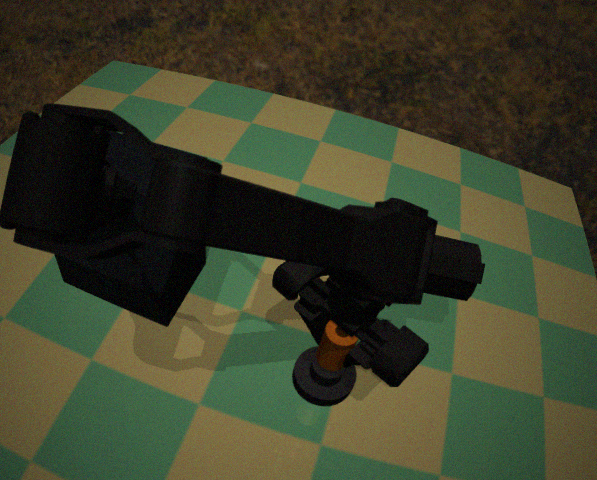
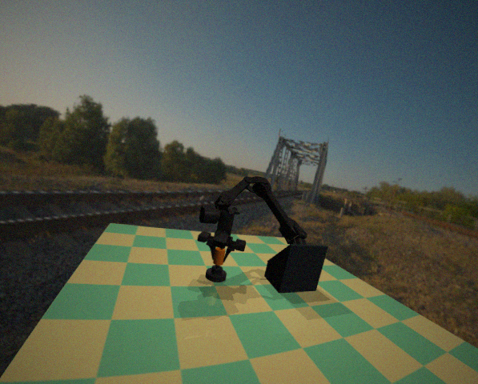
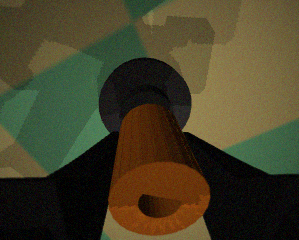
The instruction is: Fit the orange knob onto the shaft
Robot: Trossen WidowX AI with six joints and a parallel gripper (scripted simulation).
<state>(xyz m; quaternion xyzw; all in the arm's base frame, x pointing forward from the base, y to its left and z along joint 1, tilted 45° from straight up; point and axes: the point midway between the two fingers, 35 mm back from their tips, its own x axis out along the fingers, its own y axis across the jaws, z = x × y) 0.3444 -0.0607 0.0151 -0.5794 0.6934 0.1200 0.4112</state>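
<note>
Right now my gripper tip is 20 mm below the orange knob. The rest, counted from my gripper tip: dark round pedestal 40 mm below.
</note>
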